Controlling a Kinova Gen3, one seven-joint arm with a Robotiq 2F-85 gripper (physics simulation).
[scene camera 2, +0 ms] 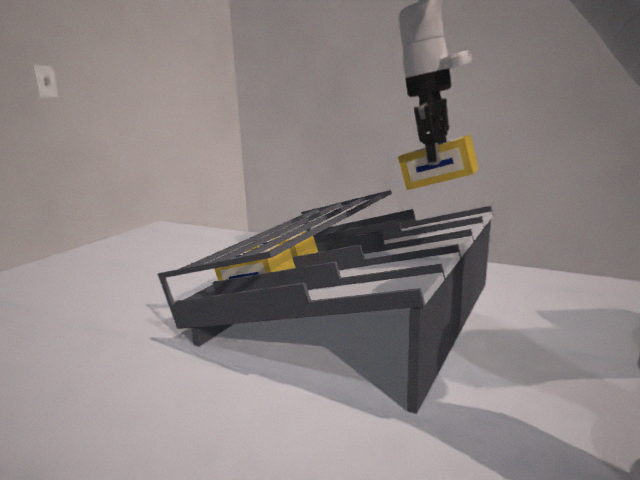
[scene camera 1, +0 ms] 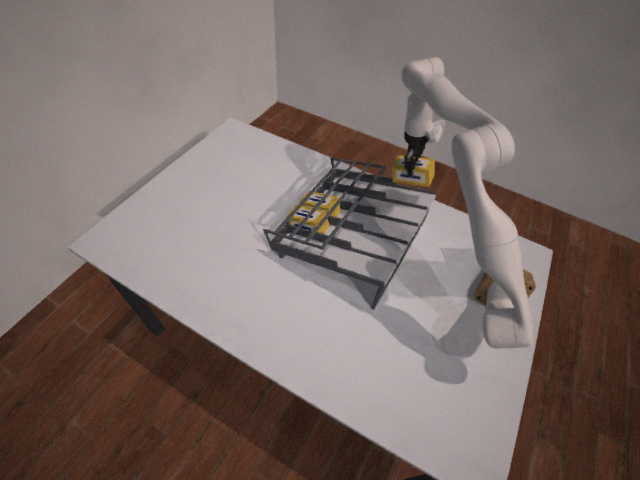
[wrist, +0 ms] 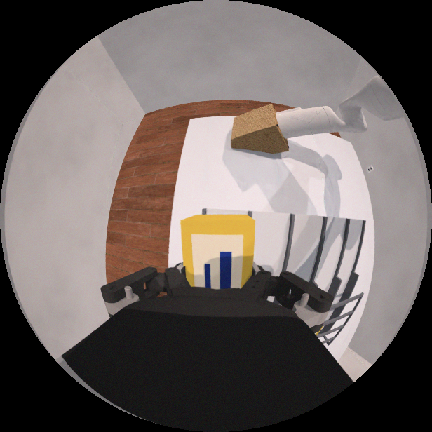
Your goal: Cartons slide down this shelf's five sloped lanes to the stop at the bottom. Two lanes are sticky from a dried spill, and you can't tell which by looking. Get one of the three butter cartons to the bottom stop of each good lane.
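Frame: origin at the arm's base, x ahead, y left, z up, level; centimetres.
Seen in the pictures: gripper, fingertip midpoint: point(scene camera 2: 438, 160) point(scene camera 1: 413, 169); arm's base, origin of the base link: point(scene camera 1: 503, 293).
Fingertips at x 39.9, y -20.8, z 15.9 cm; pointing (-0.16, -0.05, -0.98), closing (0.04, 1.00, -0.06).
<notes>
Pixels of each thing's top centre, then the offset from my fingertips to it. "pt": a spot on its surface instead. Level surfaces: height alone.
- yellow butter carton, middle of its top: point(scene camera 2: 439, 136) point(scene camera 1: 417, 159) dy +0.1, dx +0.0, dz +4.5 cm
- dark sloped shelf, surface spot: point(scene camera 2: 415, 356) point(scene camera 1: 377, 297) pt dy +39.7, dx -5.2, dz -17.0 cm
- second butter carton, middle of its top: point(scene camera 2: 280, 231) point(scene camera 1: 321, 196) dy +15.2, dx +25.6, dz -11.6 cm
- third butter carton, surface spot: point(scene camera 2: 280, 261) point(scene camera 1: 321, 223) pt dy +24.1, dx +20.9, dz -13.9 cm
- barred cover, surface spot: point(scene camera 2: 268, 254) point(scene camera 1: 321, 248) pt dy +37.8, dx +14.7, dz -7.4 cm
- white table, its level: dz -24.8 cm
My gripper point(scene camera 1: 410, 167) point(scene camera 2: 432, 157) point(wrist: 218, 268) is shut on a yellow butter carton point(scene camera 1: 427, 173) point(scene camera 2: 467, 157) point(wrist: 217, 226). It holds the carton in the air above the high end of the dark sloped shelf point(scene camera 1: 378, 294) point(scene camera 2: 415, 356) point(wrist: 291, 235), over the far side by the farthest lane. The carton is slightly tilted in scene camera 2. A second butter carton point(scene camera 1: 331, 198) point(scene camera 2: 306, 245) lies low in the middle lane. A third butter carton point(scene camera 1: 322, 227) point(scene camera 2: 280, 261) lies low in the lane next to it, second from the near side. The cover bars partly hide both.
A barred cover point(scene camera 1: 324, 245) point(scene camera 2: 268, 254) slopes over the shelf's low half. Dark dividers separate the lanes. The shelf stands on a white table point(scene camera 1: 206, 268) point(scene camera 2: 155, 413) point(wrist: 210, 165). A brown block point(scene camera 1: 529, 282) point(wrist: 257, 130) is at the arm's base.
</notes>
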